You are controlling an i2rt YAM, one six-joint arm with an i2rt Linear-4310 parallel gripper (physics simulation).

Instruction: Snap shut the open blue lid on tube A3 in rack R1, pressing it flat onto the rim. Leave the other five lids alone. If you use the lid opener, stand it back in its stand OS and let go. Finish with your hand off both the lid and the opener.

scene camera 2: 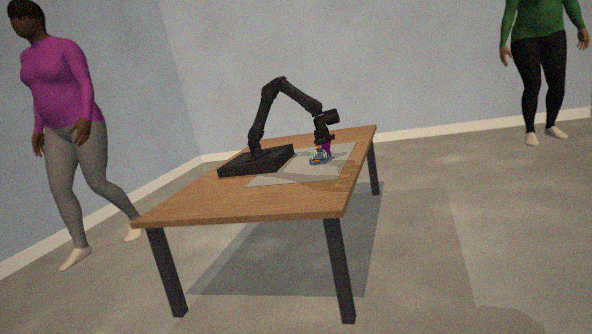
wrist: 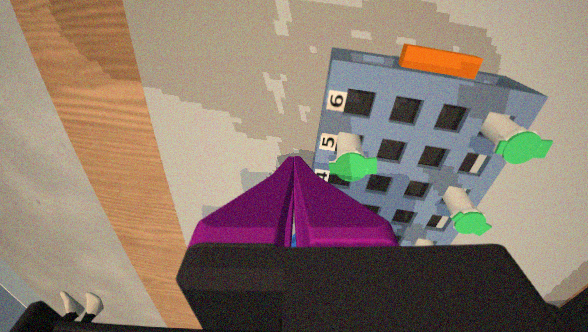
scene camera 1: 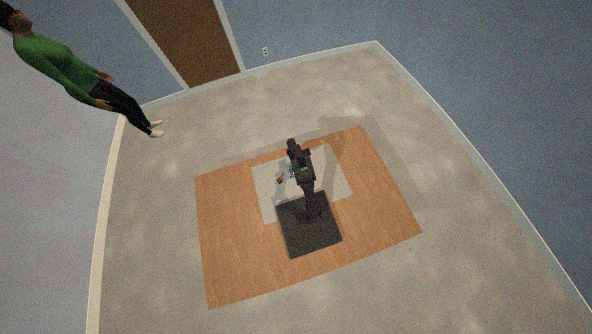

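Where they show: gripper, fingertip midpoint: point(scene camera 2: 329, 155) point(wrist: 294, 166); arm's base at its link origin: point(scene camera 2: 257, 157) point(scene camera 1: 312, 216).
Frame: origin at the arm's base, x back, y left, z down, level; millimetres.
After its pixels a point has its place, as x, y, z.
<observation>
The blue-grey rack R1 point(wrist: 390, 120) {-370, 9, 29} point(scene camera 2: 317, 161) {-363, -22, 39} stands on the light mat, its rows 6, 5 and 4 labelled in the wrist view. My gripper point(wrist: 294, 166) {-404, 48, 33} is shut, its purple fingertips together with no object between them, beside the labelled edge of the rack near row 4. Tube A3 and its blue lid are hidden behind the fingers; a small bit of blue point(wrist: 294, 240) {-395, 69, 4} shows through the slit between them. A green-lidded tube point(wrist: 354, 166) {-382, 23, 8} stands in row 5 by the labels. Two more green lids point(wrist: 522, 147) {-328, -2, 8} point(wrist: 469, 222) {-324, 36, 8} are at the far side. The lid opener cannot be made out.
An orange block point(wrist: 441, 61) {-360, -18, 33} is at the rack's row 6 end. A small dark and orange item point(scene camera 1: 279, 178) {-286, 184, -22} is on the mat point(scene camera 1: 265, 210) {-98, 310, 57} left of the arm. The black base point(scene camera 1: 310, 235) {110, 36, 7} stands on the wooden table point(scene camera 1: 230, 250) {128, 569, 59}. Two people stand near the table.
</observation>
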